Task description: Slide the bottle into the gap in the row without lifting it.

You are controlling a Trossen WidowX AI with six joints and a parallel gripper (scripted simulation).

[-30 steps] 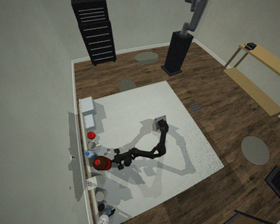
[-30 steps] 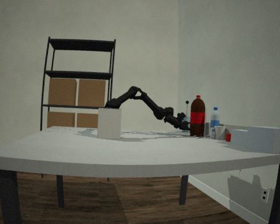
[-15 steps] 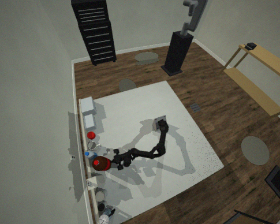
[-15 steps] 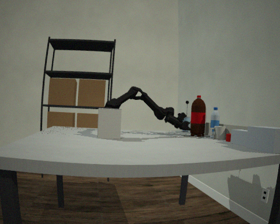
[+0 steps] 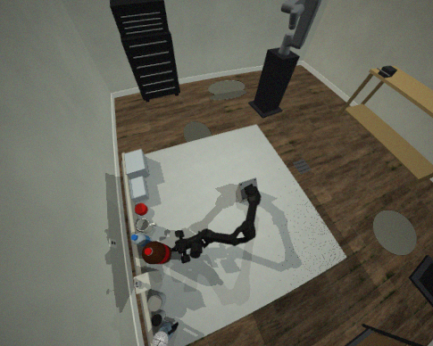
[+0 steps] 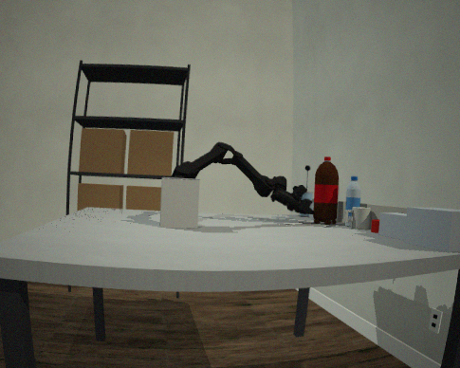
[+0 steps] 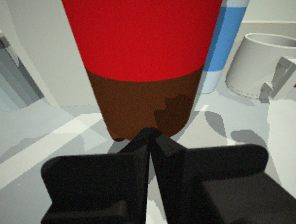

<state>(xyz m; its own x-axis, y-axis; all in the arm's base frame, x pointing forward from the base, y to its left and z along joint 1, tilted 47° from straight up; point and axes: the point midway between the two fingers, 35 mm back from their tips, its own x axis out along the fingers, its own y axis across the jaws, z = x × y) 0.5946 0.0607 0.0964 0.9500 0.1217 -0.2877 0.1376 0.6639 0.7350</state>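
Now: hand 90 mm short of the brown cola bottle, 20 mm to the left of it and 90 mm below it. Also, from my hand: french press: 190 mm ahead, 350 mm to the left, 80 mm above; then water bottle: 160 mm ahead, 130 mm to the right, 40 mm above.
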